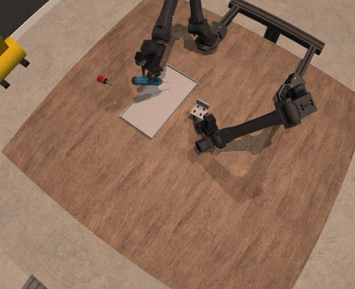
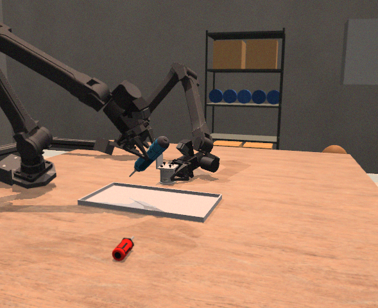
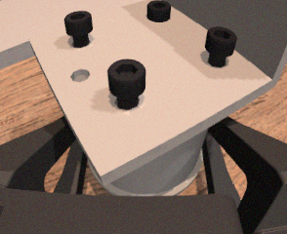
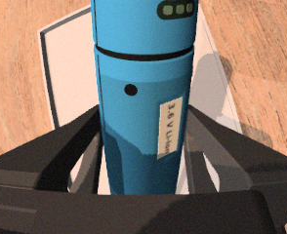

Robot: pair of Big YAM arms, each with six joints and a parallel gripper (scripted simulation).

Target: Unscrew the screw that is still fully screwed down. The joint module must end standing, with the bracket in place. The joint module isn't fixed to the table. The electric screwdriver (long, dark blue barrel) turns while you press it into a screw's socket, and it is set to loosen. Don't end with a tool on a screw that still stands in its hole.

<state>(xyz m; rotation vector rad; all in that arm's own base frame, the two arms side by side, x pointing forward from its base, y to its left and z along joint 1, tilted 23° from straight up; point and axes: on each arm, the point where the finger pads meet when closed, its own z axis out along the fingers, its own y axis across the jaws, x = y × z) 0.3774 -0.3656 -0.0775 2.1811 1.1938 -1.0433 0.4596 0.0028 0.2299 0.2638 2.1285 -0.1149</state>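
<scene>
The joint module is 1 cm above my left hand. The rest, counted from my left hand: shallow grey tray (22 cm to the right, 6 cm ahead, 2 cm below); then pale l-shaped bracket (5 cm above); then red manual screwdriver (55 cm to the right, 18 cm ahead, 1 cm below).
</scene>
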